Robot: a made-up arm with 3 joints. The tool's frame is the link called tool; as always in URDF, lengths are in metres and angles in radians. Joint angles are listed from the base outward.
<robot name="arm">
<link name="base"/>
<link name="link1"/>
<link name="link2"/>
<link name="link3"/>
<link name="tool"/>
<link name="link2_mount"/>
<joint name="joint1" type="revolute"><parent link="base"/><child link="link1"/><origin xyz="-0.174 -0.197 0.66" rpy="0 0 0"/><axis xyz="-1 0 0"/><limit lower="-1.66" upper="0.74"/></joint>
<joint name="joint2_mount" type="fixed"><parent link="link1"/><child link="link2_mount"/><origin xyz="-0.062 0.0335 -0.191" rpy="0 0 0"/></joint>
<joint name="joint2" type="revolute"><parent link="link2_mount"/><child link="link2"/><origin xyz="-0.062 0.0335 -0.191" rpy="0 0 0"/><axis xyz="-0.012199 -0.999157 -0.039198"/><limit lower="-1.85" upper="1.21"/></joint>
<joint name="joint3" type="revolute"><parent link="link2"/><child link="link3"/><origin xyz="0.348 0.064 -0.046" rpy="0 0 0"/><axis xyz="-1 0 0"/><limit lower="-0.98" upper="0.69"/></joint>
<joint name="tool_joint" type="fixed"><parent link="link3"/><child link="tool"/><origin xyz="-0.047 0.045 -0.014" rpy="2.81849 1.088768 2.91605"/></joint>
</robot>
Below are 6 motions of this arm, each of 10 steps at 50 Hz.
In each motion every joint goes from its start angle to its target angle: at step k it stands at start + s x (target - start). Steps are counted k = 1, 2, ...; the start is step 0. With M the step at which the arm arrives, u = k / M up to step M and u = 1 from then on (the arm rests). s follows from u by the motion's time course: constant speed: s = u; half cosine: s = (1 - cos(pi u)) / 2; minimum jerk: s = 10 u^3 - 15 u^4 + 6 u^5.
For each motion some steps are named. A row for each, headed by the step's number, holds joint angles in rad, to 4 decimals.
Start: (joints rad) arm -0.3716 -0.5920 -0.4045
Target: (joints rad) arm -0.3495 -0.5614 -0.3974
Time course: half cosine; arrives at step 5
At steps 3, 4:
3: -0.3571 -0.5720 -0.3999
4: -0.3516 -0.5643 -0.3981

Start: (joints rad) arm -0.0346 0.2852 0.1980
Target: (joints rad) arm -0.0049 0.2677 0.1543
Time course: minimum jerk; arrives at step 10
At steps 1, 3, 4, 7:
1: -0.0343 0.2851 0.1976
3: -0.0298 0.2823 0.1909
4: -0.0252 0.2796 0.1841
7: -0.0097 0.2706 0.1614

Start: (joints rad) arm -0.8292 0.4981 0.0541
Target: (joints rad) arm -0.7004 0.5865 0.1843
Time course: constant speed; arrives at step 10
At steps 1, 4, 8, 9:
1: -0.8163 0.5069 0.0671
4: -0.7777 0.5335 0.1062
8: -0.7262 0.5688 0.1583
9: -0.7133 0.5777 0.1713

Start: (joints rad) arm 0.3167 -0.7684 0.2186
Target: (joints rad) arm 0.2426 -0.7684 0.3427
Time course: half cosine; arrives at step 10
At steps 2, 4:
2: 0.3096 -0.7684 0.2305
4: 0.2911 -0.7684 0.2615

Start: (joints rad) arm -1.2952 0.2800 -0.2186
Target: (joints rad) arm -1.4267 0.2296 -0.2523
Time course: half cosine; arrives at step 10
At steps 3, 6, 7, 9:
3: -1.3223 0.2696 -0.2255
6: -1.3813 0.2470 -0.2407
7: -1.3996 0.2400 -0.2454
9: -1.4235 0.2308 -0.2515

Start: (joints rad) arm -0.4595 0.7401 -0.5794
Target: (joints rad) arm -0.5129 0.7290 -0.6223
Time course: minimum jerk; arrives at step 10
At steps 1, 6, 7, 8, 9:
1: -0.4600 0.7400 -0.5798
6: -0.4959 0.7325 -0.6087
7: -0.5042 0.7308 -0.6153
8: -0.5098 0.7296 -0.6198
9: -0.5124 0.7291 -0.6219

